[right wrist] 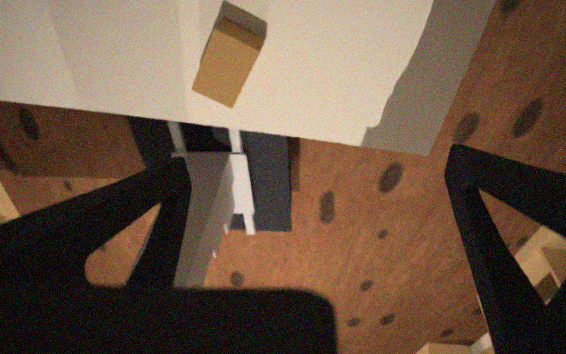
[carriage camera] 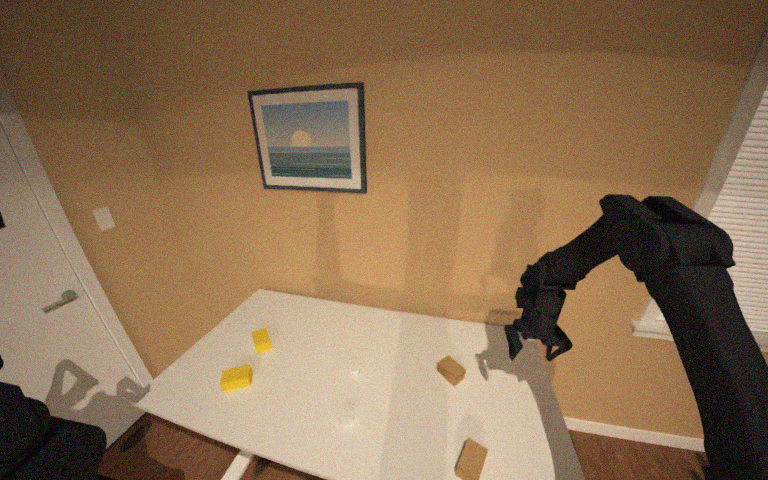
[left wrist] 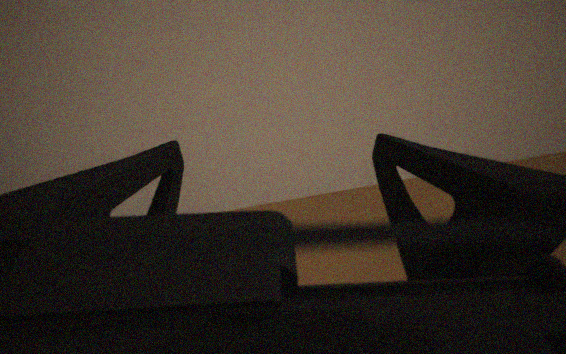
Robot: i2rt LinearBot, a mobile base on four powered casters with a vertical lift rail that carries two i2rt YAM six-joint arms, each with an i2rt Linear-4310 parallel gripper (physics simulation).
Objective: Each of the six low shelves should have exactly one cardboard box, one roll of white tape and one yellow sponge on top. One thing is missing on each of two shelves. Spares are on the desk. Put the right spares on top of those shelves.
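Two yellow sponges (carriage camera: 261, 340) (carriage camera: 236, 378) lie on the left of the white desk (carriage camera: 305, 345) (right wrist: 325, 75). Two faint white shapes, likely tape rolls (carriage camera: 355, 372) (carriage camera: 348, 421), are near its middle. A cardboard box (carriage camera: 451, 370) lies right of them; another cardboard box (carriage camera: 471, 459) (right wrist: 227, 65) lies nearer the front edge. My right gripper (carriage camera: 531, 357) (right wrist: 315, 165) is open and empty, above the desk's right side, touching no box. My left gripper (left wrist: 278, 148) is open and empty, facing ceiling and wall. The low shelves cannot be made out clearly.
The desk stands near an orange wall (carriage camera: 453, 226) with a framed picture (carriage camera: 311, 138). A white door (carriage camera: 39, 266) is at the left, a window blind (carriage camera: 741, 209) at the right. In the right wrist view, my robot's dark base (right wrist: 270, 185) is below the desk edge, with light wooden parts (right wrist: 537, 257) at the right.
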